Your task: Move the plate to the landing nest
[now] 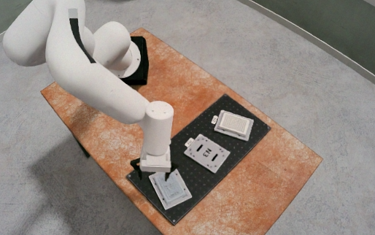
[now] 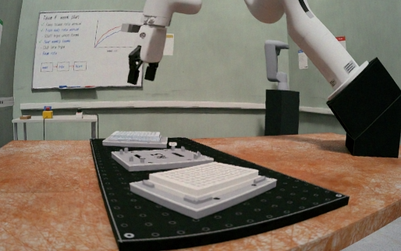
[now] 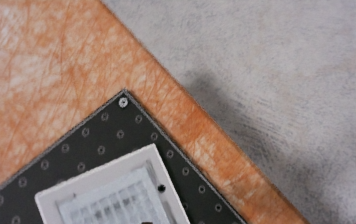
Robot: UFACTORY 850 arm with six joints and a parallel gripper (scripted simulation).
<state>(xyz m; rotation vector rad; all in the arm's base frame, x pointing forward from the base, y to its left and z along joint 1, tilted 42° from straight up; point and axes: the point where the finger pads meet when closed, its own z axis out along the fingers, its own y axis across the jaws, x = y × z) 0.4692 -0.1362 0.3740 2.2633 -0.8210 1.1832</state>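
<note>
Right now the plate is 470 mm to the left of my hand, 150 mm below it and 40 mm ahead of it. Round my hand: plate C15: 150 mm below, 50 mm to the left, 20 mm ahead; then nest N2: 470 mm to the left, 160 mm below, 40 mm ahead.
</note>
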